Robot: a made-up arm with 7 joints.
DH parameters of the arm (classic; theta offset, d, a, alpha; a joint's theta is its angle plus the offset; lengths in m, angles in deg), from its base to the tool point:
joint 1: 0 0.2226 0 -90
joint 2: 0 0 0 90
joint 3: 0 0.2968 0.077 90
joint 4: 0 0 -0.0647 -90
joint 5: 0 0.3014 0 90
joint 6: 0 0 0.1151 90
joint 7: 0 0 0 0
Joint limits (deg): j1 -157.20..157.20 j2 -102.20..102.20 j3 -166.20..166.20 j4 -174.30..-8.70 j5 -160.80..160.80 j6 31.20..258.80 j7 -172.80..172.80
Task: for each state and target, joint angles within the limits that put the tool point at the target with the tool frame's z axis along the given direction. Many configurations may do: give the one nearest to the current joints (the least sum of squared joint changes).
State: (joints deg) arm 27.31 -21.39 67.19 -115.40 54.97 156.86 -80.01
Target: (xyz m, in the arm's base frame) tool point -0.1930 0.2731 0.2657 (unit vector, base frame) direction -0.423 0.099 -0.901
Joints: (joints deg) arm 41.95 -19.72 98.71 -148.93 87.25 151.43 -80.01
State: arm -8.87 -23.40 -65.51 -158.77 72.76 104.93 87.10
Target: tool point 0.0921 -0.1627 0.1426 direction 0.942 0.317 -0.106
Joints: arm 3.77 -18.31 -57.18 -174.30 104.18 115.26 87.10
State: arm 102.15 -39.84 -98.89 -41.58 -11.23 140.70 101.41
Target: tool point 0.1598 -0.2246 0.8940 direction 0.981 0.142 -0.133
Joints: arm 105.48 -20.98 -92.32 -13.52 -7.23 98.86 101.41
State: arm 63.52 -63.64 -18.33 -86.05 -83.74 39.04 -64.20
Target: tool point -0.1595 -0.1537 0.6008 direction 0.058 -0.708 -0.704
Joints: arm 34.42 -102.08 8.61 -126.05 -88.42 31.20 -64.20
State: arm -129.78 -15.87 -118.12 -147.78 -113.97 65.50 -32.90
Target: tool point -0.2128 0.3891 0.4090 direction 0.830 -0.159 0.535
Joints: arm -120.42 0.18 -108.67 -120.69 -102.97 32.57 -32.90
